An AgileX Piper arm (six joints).
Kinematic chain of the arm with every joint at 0, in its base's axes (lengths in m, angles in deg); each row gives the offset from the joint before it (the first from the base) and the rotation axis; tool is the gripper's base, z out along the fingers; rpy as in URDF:
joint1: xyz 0 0 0.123 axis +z
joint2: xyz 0 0 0 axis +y
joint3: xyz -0.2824 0 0.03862 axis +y
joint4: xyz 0.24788 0 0.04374 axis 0.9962 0 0.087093
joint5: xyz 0 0 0 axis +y
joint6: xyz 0.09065 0 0.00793 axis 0.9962 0 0.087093
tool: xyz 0 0 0 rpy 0 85.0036 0
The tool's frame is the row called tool.
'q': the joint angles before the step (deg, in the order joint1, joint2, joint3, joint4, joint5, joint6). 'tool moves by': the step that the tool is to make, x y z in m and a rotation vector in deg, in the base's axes. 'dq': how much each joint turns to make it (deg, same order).
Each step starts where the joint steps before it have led.
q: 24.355, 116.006, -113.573, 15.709, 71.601, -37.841
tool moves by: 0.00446, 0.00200, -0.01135, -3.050, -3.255, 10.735
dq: 0.000, 1.477, -0.001, 0.000, -0.119, -11.931
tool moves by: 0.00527, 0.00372, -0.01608, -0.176, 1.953, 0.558
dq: 0.000, 2.104, 0.001, 0.849, -0.089, -0.639
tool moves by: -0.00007, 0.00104, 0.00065, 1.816, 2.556, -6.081
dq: 0.000, 0.002, -0.056, 0.699, -0.192, 6.595
